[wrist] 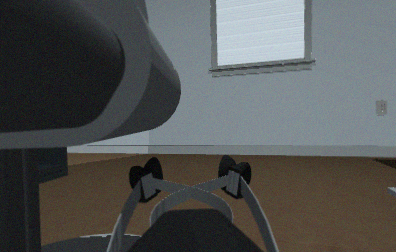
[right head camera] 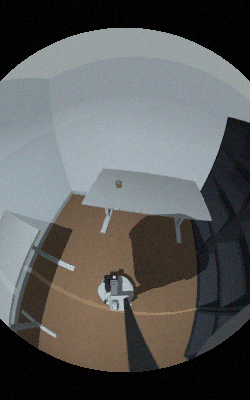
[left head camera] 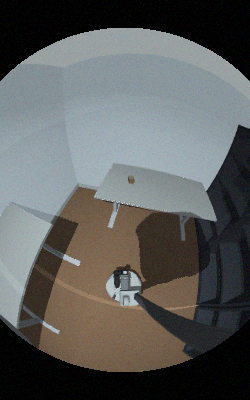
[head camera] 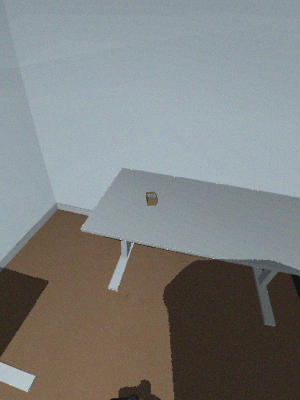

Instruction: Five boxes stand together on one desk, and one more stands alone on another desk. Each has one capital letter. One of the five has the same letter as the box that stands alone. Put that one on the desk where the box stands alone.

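Frame: origin at the robot's base, x down, y ahead, z right, level; metres.
Seen in the pictures: gripper, fingertip midpoint: [wrist: 190,170] [left head camera: 117,298].
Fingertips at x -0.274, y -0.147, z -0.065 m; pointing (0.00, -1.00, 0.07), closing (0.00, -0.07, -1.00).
Observation:
A point is followed by its place in that frame.
A small brown box [head camera: 152,199] @(y 1.116, x -0.742, z 0.069 m) [left head camera: 131,180] @(y 1.115, x -0.733, z 0.071 m) [right head camera: 118,184] @(y 1.120, x -0.735, z 0.070 m) stands alone near the left end of a grey desk [head camera: 210,220] @(y 0.989, x -0.692, z 0.443 m) [left head camera: 160,187] @(y 1.064, x -0.693, z 0.439 m) [right head camera: 155,192] @(y 1.015, x -0.693, z 0.510 m) against the far wall. Its letter is too small to read, and its top has a lighter patch. My gripper [wrist: 190,170] @(y -0.147, x -0.274, z -0.065 m) is open and empty in the wrist view, with its two black fingertips wide apart. It is held near my base, well away from the desk. The group of five boxes does not show in these views.
Another desk [left head camera: 20,250] @(y 0.130, x -0.923, z -0.751 m) [right head camera: 17,255] @(y 0.136, x -0.923, z -0.685 m) stands along the left wall, with its feet reaching over the floor. A dark shelf unit [left head camera: 207,250] @(y 0.292, x -0.169, z 1.327 m) stands at the right. A window [wrist: 260,32] @(y -2.106, x -1.090, z -0.595 m) shows in the wrist view.

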